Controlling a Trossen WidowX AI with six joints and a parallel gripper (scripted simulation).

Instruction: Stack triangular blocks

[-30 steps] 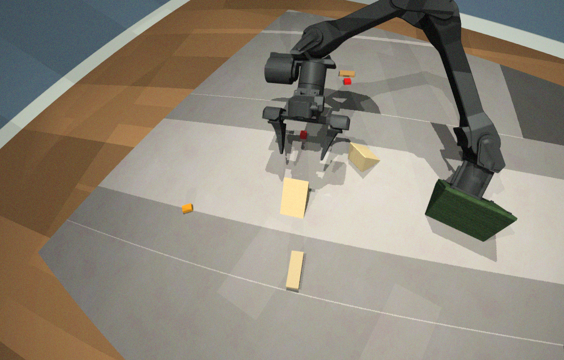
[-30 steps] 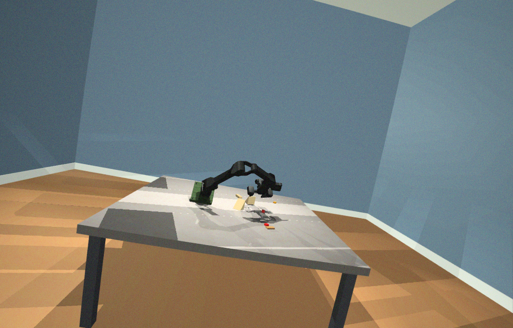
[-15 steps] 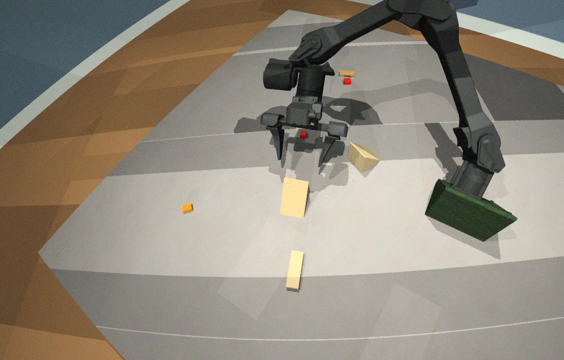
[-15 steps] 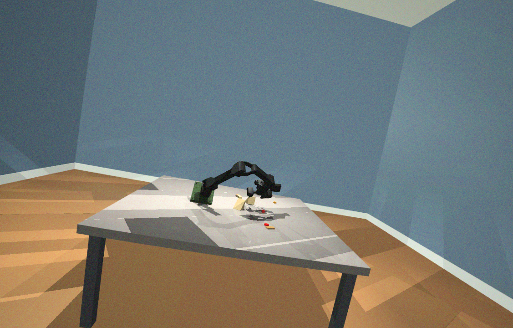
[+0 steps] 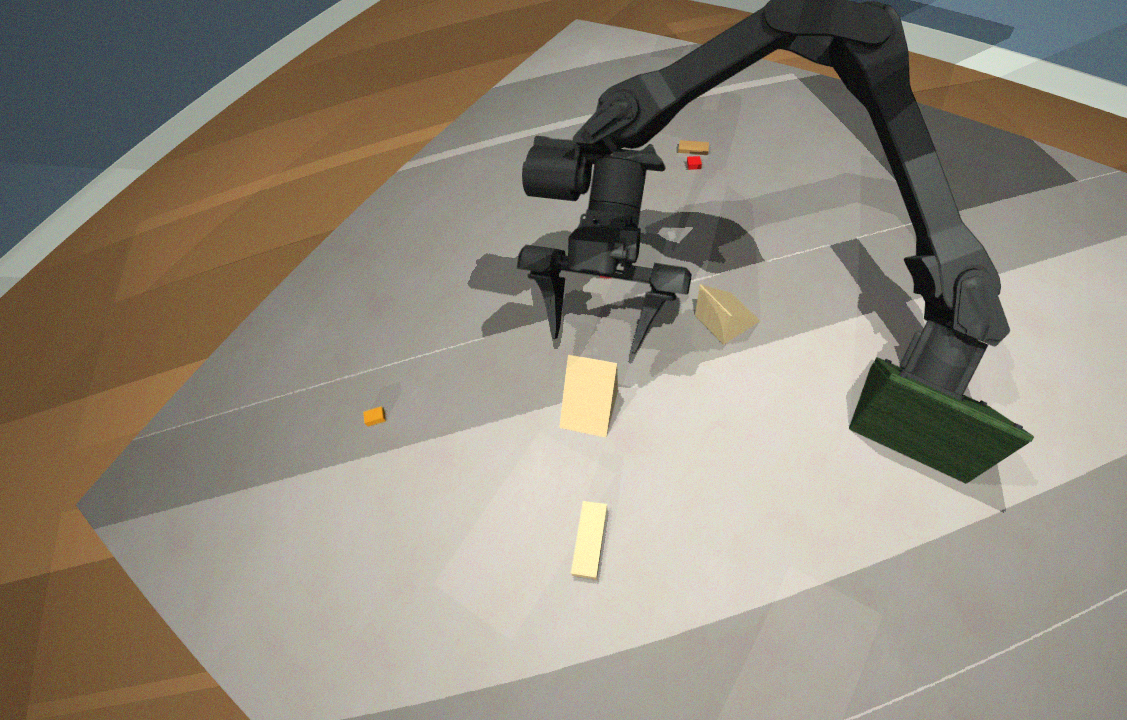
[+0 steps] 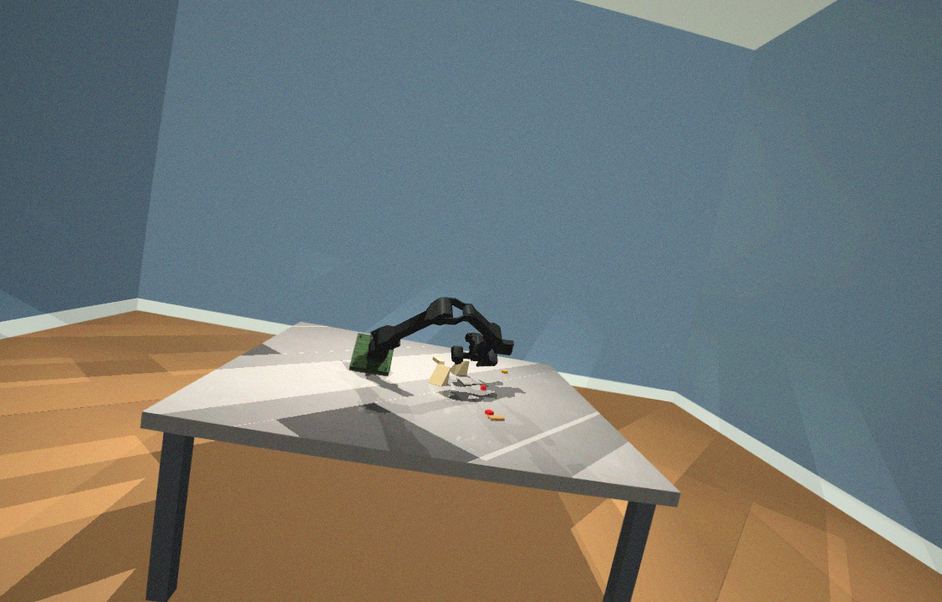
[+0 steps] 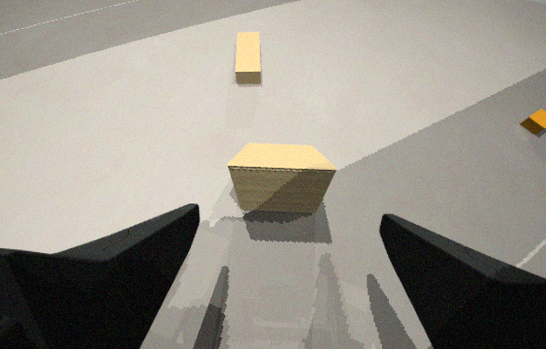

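The pale yellow flat bar lies 160 mm to the left of my gripper tip, 120 mm behind it and 40 mm below it. Round my gripper tip: red cube: 130 mm to the right, 80 mm ahead, 40 mm below; small orange block: 220 mm to the left, 170 mm ahead, 50 mm below.
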